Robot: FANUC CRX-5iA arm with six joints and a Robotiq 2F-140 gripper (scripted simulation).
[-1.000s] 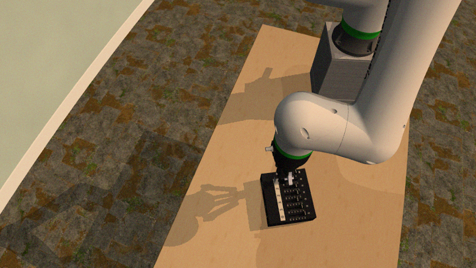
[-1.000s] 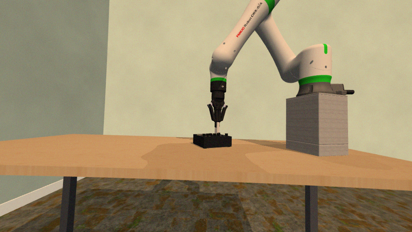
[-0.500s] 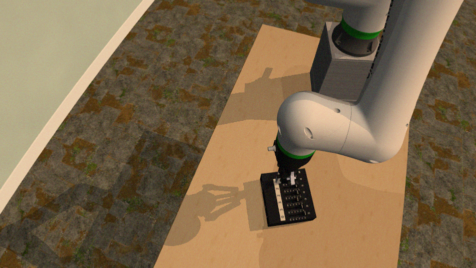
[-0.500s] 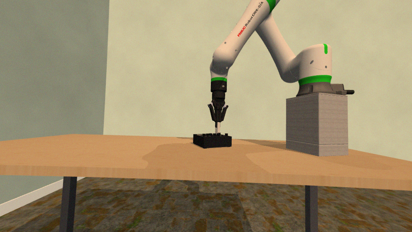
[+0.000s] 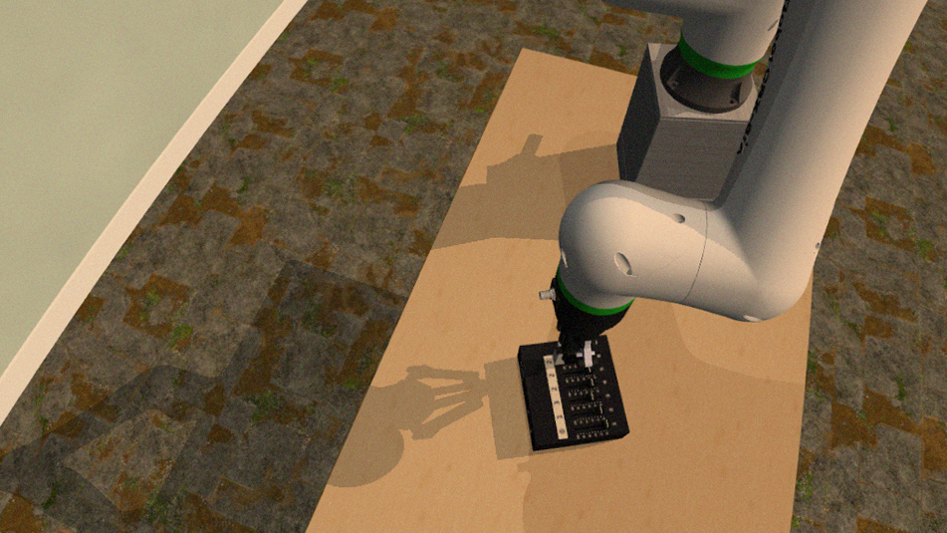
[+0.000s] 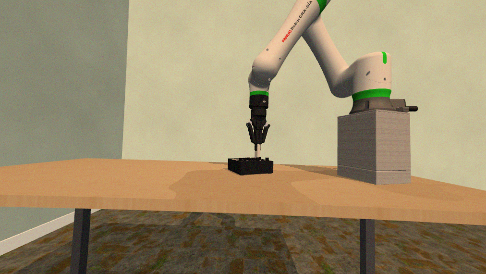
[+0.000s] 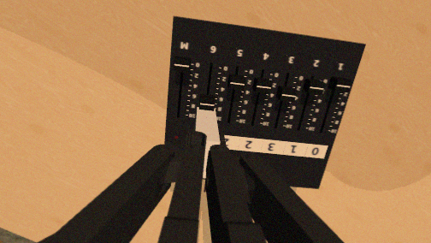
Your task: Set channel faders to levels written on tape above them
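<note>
My hand is 4 cm to the right of the channel 5 cap and 3 cm above it. From my hand the other things lie so: master fader cap (4 cm behind, 3 cm to the left, 3 cm below); then channel 4 cap (2 cm ahead, 6 cm to the left, 3 cm below); then channel 6 cap (1 cm behind, 2 cm to the left, 3 cm below).
</note>
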